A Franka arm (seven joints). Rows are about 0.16 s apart.
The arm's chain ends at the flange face. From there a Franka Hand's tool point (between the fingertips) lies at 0.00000 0.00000 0.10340 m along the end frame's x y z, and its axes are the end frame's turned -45 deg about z.
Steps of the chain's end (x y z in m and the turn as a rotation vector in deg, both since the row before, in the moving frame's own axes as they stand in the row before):
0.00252, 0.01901, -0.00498, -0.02, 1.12, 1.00
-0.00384, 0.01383, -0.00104, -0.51, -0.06, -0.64
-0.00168, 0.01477, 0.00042, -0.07, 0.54, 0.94
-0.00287, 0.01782, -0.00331, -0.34, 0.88, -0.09
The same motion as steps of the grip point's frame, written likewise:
-0.01027, 0.01669, -0.00500, -0.81, 0.78, 1.00
-0.01322, 0.00764, -0.00104, -0.32, -0.40, -0.64
-0.01104, 0.01004, 0.00042, -0.43, 0.33, 0.94
-0.01394, 0.01213, -0.00332, -0.86, 0.38, -0.09

